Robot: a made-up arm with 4 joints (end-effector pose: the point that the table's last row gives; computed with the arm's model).
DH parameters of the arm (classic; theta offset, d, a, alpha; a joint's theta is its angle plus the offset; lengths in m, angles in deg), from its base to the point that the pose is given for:
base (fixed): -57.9 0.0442 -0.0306 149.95
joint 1: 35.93 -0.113 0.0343 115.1
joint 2: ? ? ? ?
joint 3: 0 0.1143 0.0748 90
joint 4: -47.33 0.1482 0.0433 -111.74
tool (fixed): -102.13 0.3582 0 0
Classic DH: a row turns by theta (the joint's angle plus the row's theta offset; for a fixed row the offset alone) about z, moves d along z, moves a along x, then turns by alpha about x.
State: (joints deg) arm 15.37 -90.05 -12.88 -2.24
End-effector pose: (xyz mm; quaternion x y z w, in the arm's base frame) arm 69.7 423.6 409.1 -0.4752 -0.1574 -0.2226 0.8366
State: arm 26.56 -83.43 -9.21 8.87
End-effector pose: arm 55.9 394.0 474.4 -0.3781 -0.1913 -0.3034 0.8534
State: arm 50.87 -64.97 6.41 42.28
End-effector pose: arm -130.5 290.1 555.7 -0.0513 -0.3611 -0.3748 0.8524
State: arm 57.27 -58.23 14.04 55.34
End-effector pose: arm -213.0 236.2 534.6 0.0805 -0.4223 -0.3355 0.8382
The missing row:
joint 2: -72.91 -0.1181 0.0253 -90
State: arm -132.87 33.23 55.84 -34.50
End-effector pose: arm 463.3 -144.2 -144.2 0.8097 0.3124 0.1580 0.4710
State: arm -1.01 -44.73 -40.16 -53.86
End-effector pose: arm 177.1 240.5 382.0 -0.4641 0.1167 -0.0986 0.8725
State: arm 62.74 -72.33 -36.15 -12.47
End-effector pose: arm 255.5 243.1 438.7 -0.4916 -0.0244 -0.6766 0.5477
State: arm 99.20 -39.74 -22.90 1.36
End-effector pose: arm 51.1 361.0 504.8 -0.2798 -0.3090 -0.7799 0.4669
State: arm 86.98 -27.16 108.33 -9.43
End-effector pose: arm -362.5 422.1 -46.1 -0.5313 -0.6688 0.2276 0.4676
